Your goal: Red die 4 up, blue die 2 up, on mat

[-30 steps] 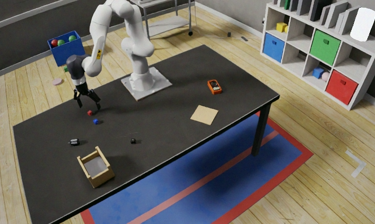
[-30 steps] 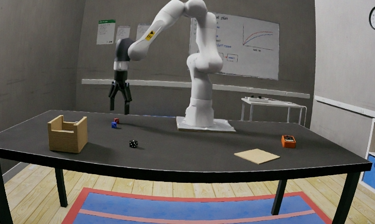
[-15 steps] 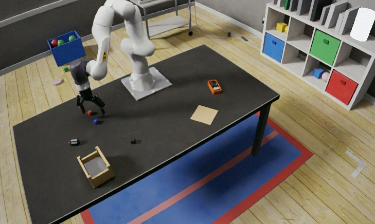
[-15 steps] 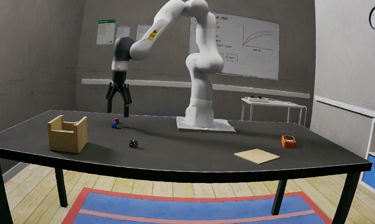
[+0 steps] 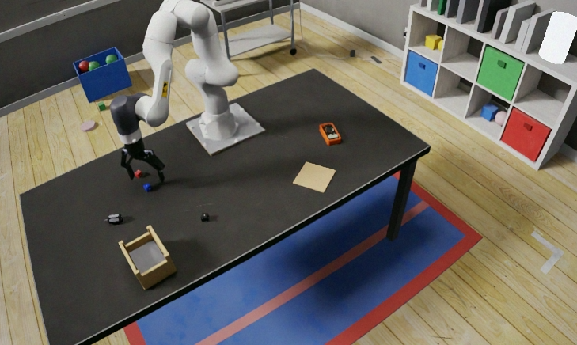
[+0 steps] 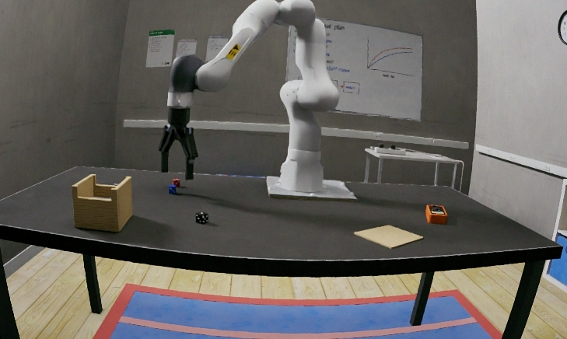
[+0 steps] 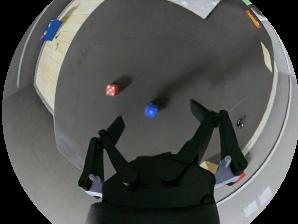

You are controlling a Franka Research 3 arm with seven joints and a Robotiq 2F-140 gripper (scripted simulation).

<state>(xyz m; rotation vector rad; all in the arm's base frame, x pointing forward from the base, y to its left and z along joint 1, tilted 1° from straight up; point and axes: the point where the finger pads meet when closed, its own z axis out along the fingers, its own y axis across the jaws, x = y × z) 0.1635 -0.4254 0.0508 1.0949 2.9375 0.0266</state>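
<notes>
Right now my hand is 6 cm above the blue die and 1 cm to the left of it. From my hand the other things lie so: dark object: 20 cm to the right, 9 cm ahead, 5 cm below; black die: 29 cm ahead, 14 cm to the left, 6 cm below; red die: 11 cm behind, 6 cm below, 2 cm to the right.
</notes>
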